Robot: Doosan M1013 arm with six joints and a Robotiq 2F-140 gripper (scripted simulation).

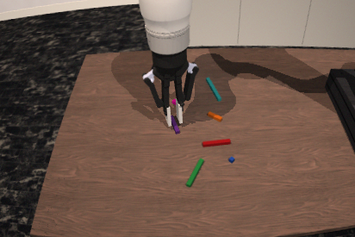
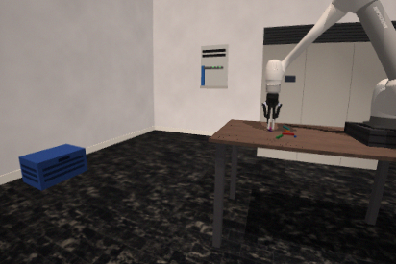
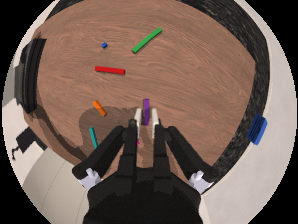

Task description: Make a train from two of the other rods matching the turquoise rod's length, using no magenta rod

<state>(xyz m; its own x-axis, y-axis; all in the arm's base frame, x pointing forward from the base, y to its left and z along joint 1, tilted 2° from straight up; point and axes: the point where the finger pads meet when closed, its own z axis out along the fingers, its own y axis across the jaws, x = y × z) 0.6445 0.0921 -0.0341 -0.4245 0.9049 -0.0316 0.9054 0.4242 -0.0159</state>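
The purple rod lies 5 cm below my hand. The rest, counted from my hand: red rod 11 cm behind, 5 cm to the left, 5 cm below; magenta rod 8 cm to the right, 5 cm below, 1 cm ahead; orange rod 11 cm behind, 5 cm below, 4 cm to the right.
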